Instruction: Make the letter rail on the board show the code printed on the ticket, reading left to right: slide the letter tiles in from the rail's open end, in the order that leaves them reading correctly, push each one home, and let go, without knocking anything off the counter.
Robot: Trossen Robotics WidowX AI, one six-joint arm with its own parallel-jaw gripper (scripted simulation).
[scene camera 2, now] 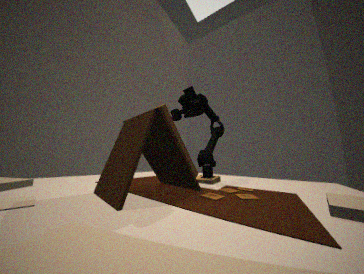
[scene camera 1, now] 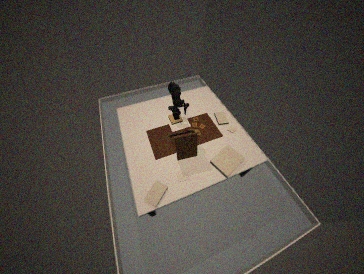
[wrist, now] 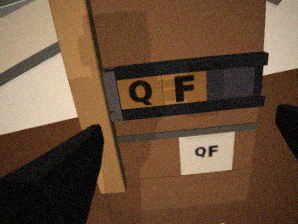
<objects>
A white ticket shows in the wrist view (199,154); in scene camera 2 it is hidden by a board, in scene camera 1 it is hidden by a board.
</objects>
